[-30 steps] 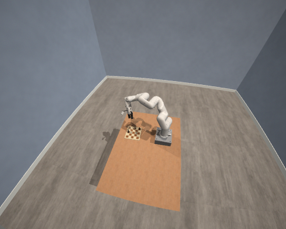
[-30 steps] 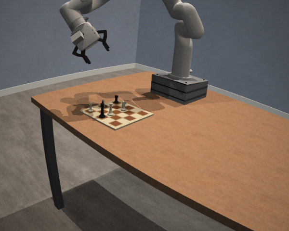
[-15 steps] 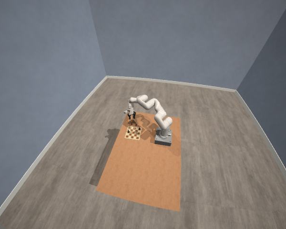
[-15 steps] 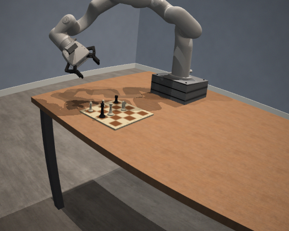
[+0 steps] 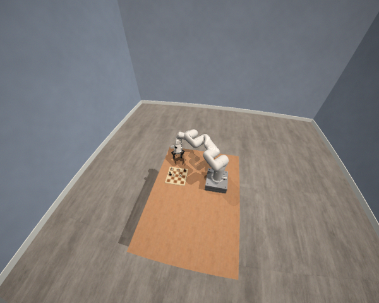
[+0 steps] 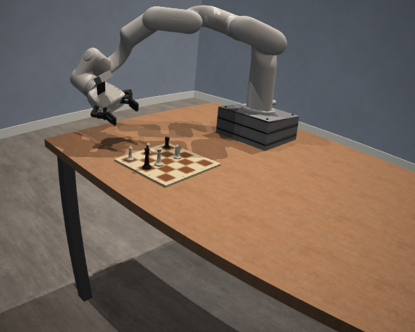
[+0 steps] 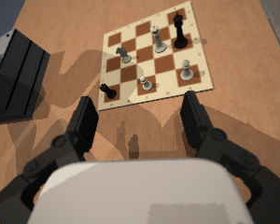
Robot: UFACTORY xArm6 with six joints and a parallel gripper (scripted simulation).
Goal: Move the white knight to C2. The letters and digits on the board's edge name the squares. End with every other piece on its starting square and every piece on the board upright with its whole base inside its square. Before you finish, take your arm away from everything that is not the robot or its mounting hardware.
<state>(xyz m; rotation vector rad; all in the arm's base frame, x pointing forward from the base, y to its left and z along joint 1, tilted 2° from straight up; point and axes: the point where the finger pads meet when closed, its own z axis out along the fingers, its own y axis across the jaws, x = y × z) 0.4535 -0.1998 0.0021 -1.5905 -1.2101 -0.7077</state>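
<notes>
The pale chess piece is 6 cm behind my hand, 18 cm to the left of it and 9 cm below it. From my hand the other things lie so: black rook: 10 cm behind, 10 cm to the left, 9 cm below; black king: 6 cm ahead, 17 cm to the left, 8 cm below; small white piece: 2 cm behind, 9 cm to the left, 10 cm below.
</notes>
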